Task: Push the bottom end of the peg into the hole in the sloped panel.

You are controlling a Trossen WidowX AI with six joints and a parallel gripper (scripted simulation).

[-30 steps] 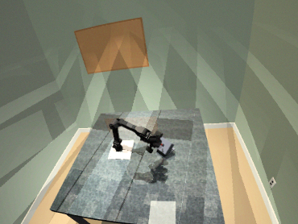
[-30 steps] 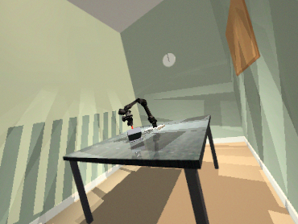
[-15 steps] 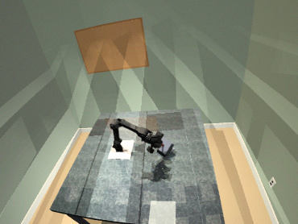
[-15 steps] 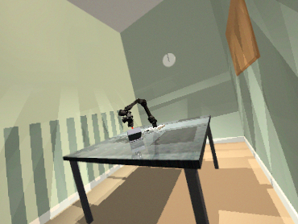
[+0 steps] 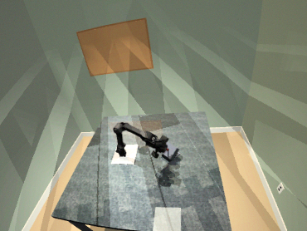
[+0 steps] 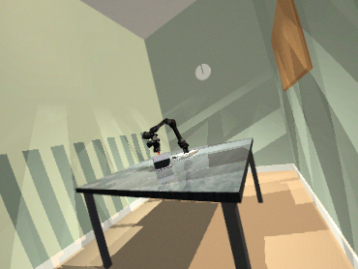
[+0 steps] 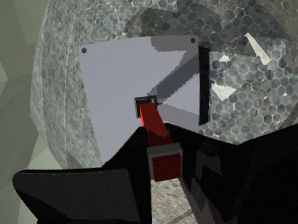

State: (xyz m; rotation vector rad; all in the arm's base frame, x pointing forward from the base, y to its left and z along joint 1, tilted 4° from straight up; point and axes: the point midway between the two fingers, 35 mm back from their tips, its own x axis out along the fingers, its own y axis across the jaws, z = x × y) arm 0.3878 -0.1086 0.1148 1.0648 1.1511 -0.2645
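My gripper tip is now 40 mm short of the panel, 30 mm to the right of it and 60 mm above it. From my gripper tip the other things lie so: red peg 10 mm behind, 10 mm to the right, 10 mm above.
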